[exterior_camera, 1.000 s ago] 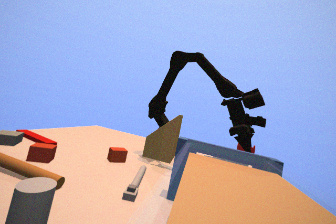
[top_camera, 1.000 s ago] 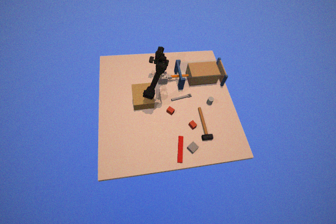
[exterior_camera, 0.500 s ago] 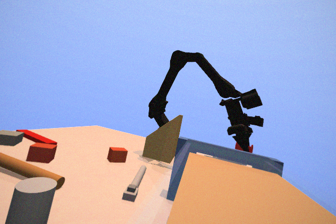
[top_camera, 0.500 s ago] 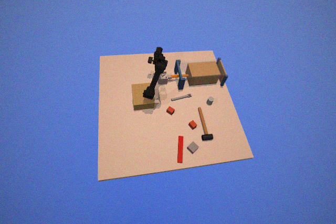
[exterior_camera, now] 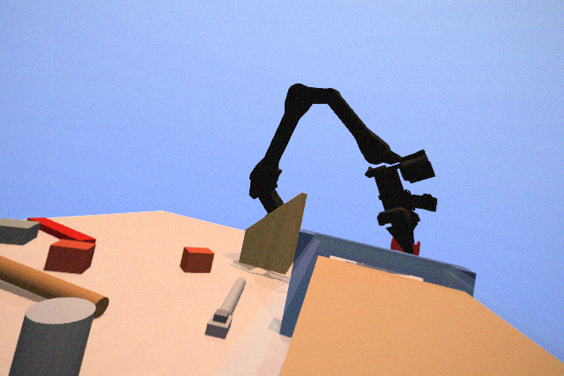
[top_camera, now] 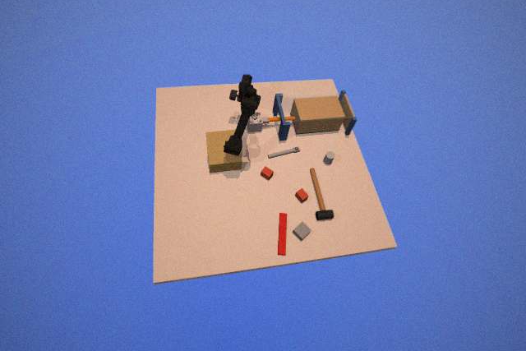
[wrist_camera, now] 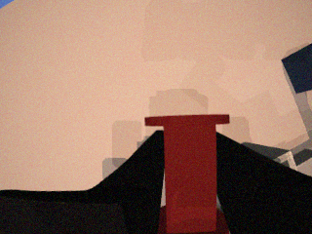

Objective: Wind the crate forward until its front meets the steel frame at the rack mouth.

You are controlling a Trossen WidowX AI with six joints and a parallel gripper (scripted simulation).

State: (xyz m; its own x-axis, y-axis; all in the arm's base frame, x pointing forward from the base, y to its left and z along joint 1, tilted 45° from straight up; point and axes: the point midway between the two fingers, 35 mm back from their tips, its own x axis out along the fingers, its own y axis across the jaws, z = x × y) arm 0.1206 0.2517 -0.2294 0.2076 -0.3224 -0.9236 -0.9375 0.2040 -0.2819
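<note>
Right now my gripper tip is 10 mm short of the winch handle, 50 mm to the left of it and 30 mm above it. Also, from my gripper tip: grey winch (30 mm ahead, 110 mm to the right, 100 mm below); blue steel frame (210 mm ahead, 100 mm to the right, 30 mm below); red knob (10 mm behind, 20 mm to the right).
</note>
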